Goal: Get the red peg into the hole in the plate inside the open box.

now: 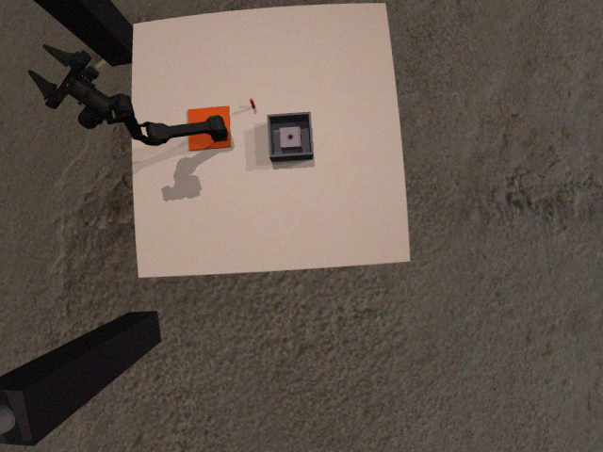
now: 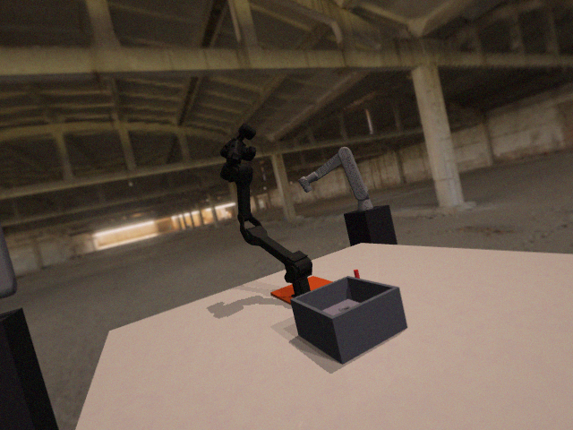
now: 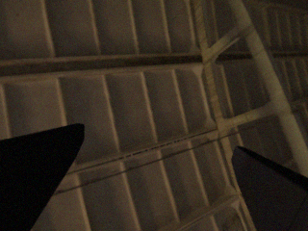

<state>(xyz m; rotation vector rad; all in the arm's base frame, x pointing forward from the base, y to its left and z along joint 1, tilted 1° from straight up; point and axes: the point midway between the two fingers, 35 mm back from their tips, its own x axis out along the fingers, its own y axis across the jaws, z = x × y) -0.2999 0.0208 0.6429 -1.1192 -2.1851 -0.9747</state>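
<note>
Now: gripper tip 64 cm above the red peg, 47 cm short of it and 9 cm to the right of it. Round my gripper tip: light grey plate 63 cm below, 63 cm ahead, 9 cm to the right; then dark grey box 65 cm below, 63 cm ahead, 9 cm to the right.
</note>
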